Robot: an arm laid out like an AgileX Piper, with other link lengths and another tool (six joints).
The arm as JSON. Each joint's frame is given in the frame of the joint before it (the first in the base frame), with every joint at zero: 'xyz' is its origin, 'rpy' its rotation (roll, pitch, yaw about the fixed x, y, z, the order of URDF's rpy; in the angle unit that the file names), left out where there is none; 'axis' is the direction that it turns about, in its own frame. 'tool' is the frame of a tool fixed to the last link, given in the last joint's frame.
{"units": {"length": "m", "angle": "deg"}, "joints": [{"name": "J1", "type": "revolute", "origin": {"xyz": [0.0, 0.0, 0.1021], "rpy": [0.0, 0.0, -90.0]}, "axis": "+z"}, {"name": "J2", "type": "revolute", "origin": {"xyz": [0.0, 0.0, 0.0], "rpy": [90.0, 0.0, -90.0]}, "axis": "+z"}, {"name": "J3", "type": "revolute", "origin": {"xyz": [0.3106, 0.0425, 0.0], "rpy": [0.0, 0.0, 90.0]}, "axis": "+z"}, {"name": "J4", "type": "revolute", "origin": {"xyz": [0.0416, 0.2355, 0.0], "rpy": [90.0, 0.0, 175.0]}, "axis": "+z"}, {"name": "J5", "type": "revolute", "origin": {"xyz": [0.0, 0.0, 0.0], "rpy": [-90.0, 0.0, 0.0]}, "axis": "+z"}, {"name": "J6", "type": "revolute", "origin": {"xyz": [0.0, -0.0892, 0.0], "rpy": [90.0, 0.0, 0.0]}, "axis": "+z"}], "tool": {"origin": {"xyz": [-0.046, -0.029, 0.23], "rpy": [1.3, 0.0, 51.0]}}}
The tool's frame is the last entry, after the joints.
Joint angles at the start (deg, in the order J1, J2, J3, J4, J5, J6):
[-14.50 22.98 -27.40 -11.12 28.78 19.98]
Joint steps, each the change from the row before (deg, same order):
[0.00 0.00 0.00 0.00 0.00 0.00]
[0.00 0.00 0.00 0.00 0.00 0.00]
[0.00 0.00 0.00 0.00 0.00 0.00]
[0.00 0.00 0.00 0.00 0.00 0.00]
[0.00 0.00 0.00 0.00 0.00 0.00]
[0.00 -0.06 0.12 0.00 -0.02 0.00]
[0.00 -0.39 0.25 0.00 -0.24 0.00]
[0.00 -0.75 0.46 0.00 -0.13 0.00]
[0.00 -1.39 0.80 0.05 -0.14 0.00]
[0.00 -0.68 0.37 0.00 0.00 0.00]
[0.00 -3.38 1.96 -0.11 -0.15 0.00]
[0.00 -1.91 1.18 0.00 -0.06 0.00]
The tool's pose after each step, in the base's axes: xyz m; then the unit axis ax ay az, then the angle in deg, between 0 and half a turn. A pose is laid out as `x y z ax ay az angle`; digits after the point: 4 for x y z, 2 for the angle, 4 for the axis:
0.2474 -0.1323 0.2582 0.6263 0.7466 0.2242 114.33
0.2474 -0.1323 0.2582 0.6263 0.7466 0.2242 114.33
0.2474 -0.1323 0.2582 0.6263 0.7466 0.2242 114.33
0.2474 -0.1323 0.2582 0.6263 0.7466 0.2242 114.33
0.2474 -0.1323 0.2582 0.6263 0.7466 0.2242 114.33
0.2473 -0.1323 0.2575 0.6263 0.7467 0.2240 114.36
0.2466 -0.1319 0.2582 0.6259 0.7465 0.2260 114.04
0.2448 -0.1313 0.2581 0.6256 0.7461 0.2281 113.68
0.2415 -0.1301 0.2578 0.6253 0.7451 0.2321 113.07
0.2397 -0.1297 0.2574 0.6252 0.7446 0.2336 112.79
0.2316 -0.1277 0.2551 0.6244 0.7432 0.2405 111.37
0.2274 -0.1265 0.2528 0.6241 0.7422 0.2444 110.68

